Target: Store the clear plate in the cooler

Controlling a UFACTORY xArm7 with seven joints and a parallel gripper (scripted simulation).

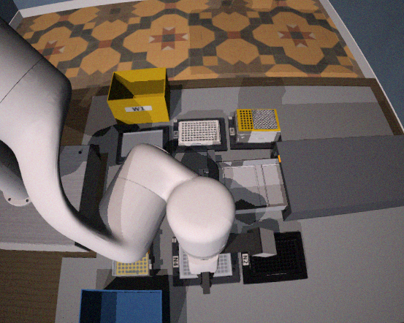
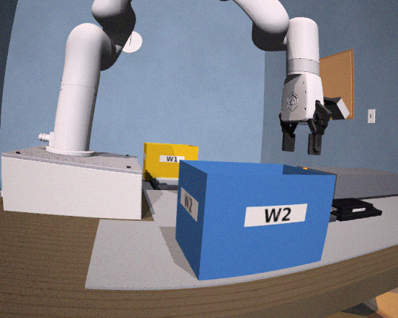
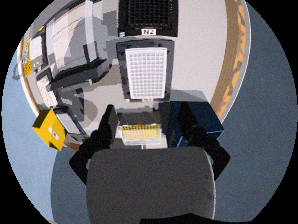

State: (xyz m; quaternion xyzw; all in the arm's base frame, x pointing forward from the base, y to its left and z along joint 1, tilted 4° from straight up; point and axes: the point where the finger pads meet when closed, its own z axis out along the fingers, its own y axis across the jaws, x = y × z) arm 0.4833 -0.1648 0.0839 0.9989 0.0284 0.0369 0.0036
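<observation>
My gripper is now 13 cm above the clear plate. From my hand the other things lie so: blue bin W2: 17 cm behind, 15 cm to the right, 11 cm below; cooler drawer: 19 cm to the left, 14 cm ahead, 12 cm below; black plate: 17 cm ahead, 13 cm below.
</observation>
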